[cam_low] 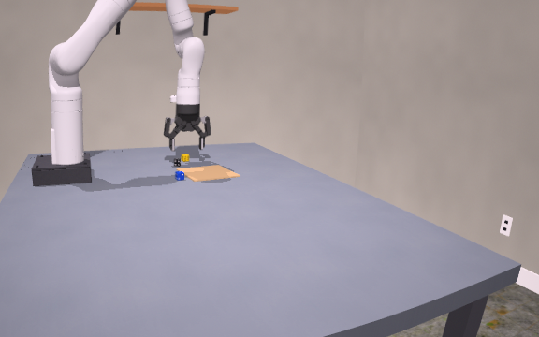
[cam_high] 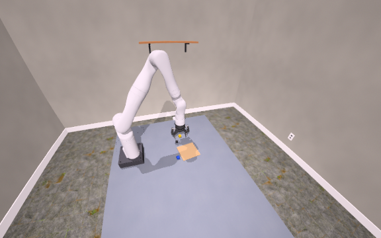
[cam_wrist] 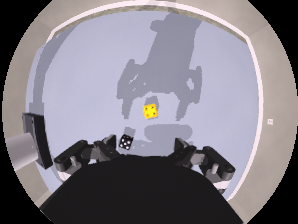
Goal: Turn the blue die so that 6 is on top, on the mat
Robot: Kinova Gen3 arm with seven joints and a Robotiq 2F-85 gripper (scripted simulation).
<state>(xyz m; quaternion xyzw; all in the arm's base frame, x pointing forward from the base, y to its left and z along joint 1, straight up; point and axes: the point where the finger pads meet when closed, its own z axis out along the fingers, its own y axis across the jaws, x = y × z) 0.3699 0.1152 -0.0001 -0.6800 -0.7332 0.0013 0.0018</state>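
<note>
Right now my hand is 30 mm past the black die, 20 mm to the left of it and 40 mm above it. Also, from my hand: mat (40 mm ahead, 130 mm to the right, 50 mm below); yellow die (50 mm to the left, 40 mm below); blue die (50 mm behind, 180 mm to the right, 40 mm below).
</note>
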